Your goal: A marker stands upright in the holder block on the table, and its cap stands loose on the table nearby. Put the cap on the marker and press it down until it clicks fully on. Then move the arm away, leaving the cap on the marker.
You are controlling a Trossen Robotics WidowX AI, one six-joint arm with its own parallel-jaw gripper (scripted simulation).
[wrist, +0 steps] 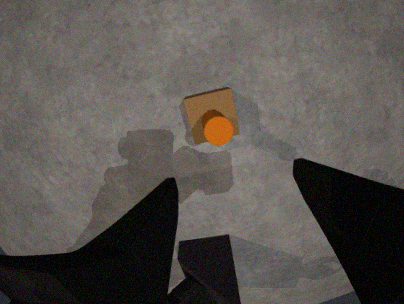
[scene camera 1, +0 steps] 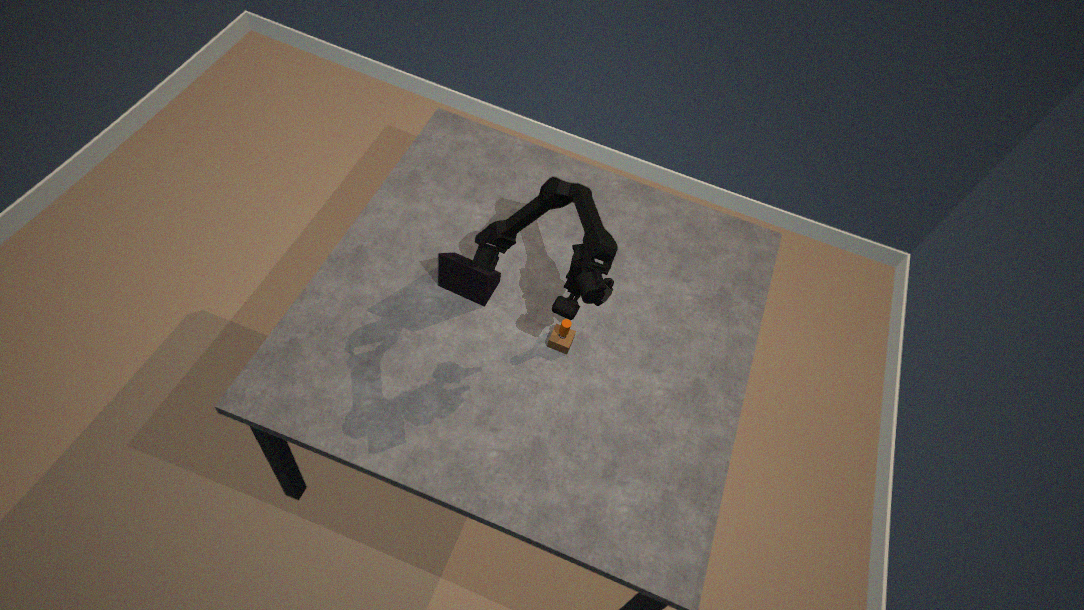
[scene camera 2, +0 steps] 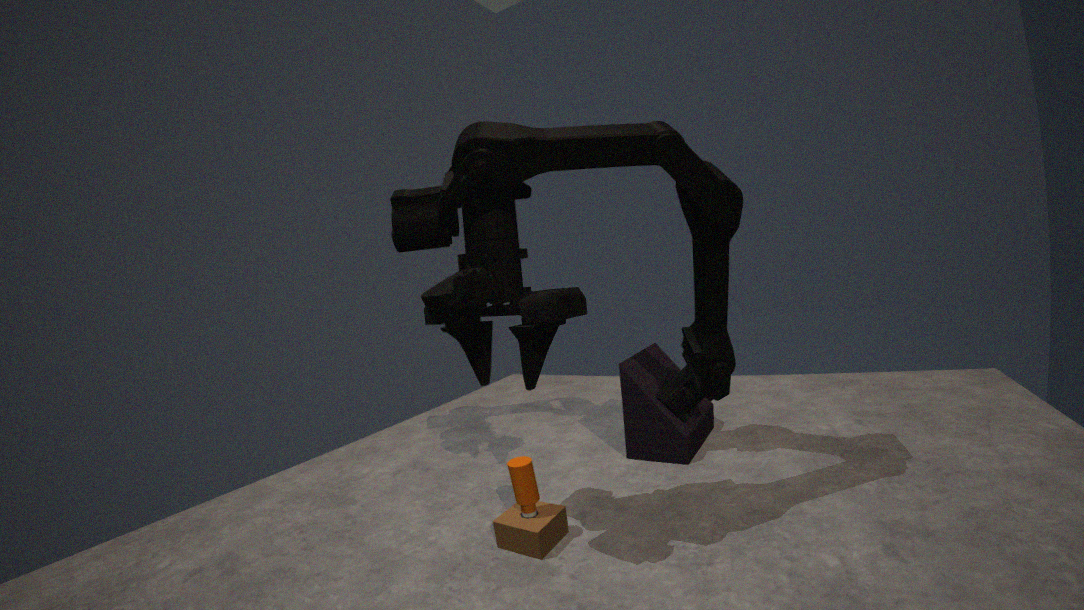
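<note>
Gripper (scene camera 2: 507, 387) open, holding nothing. An orange cap (scene camera 2: 521, 471) there too. Wrist view: orange cap (wrist: 218, 130), gripper (wrist: 235, 176). Gripper (scene camera 1: 572, 306) also visible.
</note>
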